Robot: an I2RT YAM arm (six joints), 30 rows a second.
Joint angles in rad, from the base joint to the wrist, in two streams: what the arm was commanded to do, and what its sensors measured. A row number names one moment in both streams.
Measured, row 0:
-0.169, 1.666, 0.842, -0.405, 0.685, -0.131
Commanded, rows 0 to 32:
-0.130, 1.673, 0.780, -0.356, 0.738, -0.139
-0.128, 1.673, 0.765, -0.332, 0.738, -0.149
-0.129, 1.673, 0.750, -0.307, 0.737, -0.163
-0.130, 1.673, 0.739, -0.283, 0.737, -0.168
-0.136, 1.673, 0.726, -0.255, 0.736, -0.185
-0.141, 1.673, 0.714, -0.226, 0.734, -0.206
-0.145, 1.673, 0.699, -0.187, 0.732, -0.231
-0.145, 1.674, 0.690, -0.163, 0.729, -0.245
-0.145, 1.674, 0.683, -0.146, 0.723, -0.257
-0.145, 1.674, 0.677, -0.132, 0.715, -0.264
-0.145, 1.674, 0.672, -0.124, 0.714, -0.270
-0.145, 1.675, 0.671, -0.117, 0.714, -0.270
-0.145, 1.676, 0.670, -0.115, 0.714, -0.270
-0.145, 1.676, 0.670, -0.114, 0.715, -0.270
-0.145, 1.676, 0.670, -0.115, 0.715, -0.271
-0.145, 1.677, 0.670, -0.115, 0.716, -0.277
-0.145, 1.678, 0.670, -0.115, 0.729, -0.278
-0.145, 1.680, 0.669, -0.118, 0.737, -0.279
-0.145, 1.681, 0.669, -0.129, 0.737, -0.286
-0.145, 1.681, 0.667, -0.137, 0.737, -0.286
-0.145, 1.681, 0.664, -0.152, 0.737, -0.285
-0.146, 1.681, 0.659, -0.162, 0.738, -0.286
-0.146, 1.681, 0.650, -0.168, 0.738, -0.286
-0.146, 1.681, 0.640, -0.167, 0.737, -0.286
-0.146, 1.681, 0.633, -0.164, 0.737, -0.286
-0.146, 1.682, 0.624, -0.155, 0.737, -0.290
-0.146, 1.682, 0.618, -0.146, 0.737, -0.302
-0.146, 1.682, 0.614, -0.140, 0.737, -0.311
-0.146, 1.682, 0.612, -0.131, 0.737, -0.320
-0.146, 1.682, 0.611, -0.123, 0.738, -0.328
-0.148, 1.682, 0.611, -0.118, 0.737, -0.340
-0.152, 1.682, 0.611, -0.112, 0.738, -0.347
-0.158, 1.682, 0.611, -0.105, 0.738, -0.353
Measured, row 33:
-0.142, 1.649, 0.658, -0.092, 0.806, -0.313
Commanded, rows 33 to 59:
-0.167, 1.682, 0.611, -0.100, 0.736, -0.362
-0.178, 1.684, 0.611, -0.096, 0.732, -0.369
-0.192, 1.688, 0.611, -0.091, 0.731, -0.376
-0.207, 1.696, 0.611, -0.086, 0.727, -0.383
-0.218, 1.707, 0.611, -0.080, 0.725, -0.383
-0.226, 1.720, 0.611, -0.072, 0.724, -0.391
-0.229, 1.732, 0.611, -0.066, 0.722, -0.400
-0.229, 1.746, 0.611, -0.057, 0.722, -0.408
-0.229, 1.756, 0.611, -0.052, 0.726, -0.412
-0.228, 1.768, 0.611, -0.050, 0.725, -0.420
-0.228, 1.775, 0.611, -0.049, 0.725, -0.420
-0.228, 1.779, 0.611, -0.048, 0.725, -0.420
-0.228, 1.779, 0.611, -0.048, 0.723, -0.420
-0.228, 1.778, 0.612, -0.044, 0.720, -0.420
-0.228, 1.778, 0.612, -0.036, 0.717, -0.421
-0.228, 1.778, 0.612, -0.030, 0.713, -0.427
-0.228, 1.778, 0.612, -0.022, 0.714, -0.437
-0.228, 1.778, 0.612, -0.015, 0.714, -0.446
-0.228, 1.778, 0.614, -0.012, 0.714, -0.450
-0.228, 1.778, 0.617, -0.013, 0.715, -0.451
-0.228, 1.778, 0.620, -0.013, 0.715, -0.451
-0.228, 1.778, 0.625, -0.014, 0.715, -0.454
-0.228, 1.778, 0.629, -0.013, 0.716, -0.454
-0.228, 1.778, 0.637, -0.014, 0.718, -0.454
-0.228, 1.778, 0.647, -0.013, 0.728, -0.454
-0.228, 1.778, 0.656, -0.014, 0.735, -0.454
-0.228, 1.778, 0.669, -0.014, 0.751, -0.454
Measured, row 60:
-0.224, 1.747, 0.648, -0.004, 0.796, -0.449
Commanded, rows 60 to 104:
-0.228, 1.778, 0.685, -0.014, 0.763, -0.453
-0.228, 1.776, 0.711, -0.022, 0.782, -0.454
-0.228, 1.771, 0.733, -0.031, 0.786, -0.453
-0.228, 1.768, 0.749, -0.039, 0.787, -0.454
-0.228, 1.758, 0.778, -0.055, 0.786, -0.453
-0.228, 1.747, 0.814, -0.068, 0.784, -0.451
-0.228, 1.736, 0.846, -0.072, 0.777, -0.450
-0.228, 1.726, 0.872, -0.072, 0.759, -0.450
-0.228, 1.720, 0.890, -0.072, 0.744, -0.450
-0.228, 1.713, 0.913, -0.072, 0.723, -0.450
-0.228, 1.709, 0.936, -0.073, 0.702, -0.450
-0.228, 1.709, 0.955, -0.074, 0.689, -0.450
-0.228, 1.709, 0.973, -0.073, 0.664, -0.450
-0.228, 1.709, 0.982, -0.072, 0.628, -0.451
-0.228, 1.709, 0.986, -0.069, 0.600, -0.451
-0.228, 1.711, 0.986, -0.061, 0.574, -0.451
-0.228, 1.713, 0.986, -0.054, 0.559, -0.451
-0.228, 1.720, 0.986, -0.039, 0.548, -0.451
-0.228, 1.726, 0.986, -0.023, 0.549, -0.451
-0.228, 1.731, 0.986, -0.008, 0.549, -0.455
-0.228, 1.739, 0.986, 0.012, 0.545, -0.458
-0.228, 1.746, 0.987, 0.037, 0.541, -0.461
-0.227, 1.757, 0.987, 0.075, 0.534, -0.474
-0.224, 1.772, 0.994, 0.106, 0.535, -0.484
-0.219, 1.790, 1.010, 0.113, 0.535, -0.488
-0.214, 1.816, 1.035, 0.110, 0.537, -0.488
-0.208, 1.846, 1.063, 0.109, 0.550, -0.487
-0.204, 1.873, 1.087, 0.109, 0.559, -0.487
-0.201, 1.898, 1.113, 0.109, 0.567, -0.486
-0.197, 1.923, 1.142, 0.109, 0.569, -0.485
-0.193, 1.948, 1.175, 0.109, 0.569, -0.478
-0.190, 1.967, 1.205, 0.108, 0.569, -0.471
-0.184, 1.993, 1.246, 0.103, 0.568, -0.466
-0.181, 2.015, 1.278, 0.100, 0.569, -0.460
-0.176, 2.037, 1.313, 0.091, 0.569, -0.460
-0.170, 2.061, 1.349, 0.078, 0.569, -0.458
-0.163, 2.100, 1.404, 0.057, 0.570, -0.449
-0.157, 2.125, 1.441, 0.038, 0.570, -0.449
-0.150, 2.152, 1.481, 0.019, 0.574, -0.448
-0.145, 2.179, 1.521, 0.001, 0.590, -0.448
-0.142, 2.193, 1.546, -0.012, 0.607, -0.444
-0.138, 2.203, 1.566, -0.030, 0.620, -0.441
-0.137, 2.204, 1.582, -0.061, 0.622, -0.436
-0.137, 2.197, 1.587, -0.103, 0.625, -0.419
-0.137, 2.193, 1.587, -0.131, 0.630, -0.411
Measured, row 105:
-0.140, 2.193, 1.560, -0.089, 0.600, -0.455
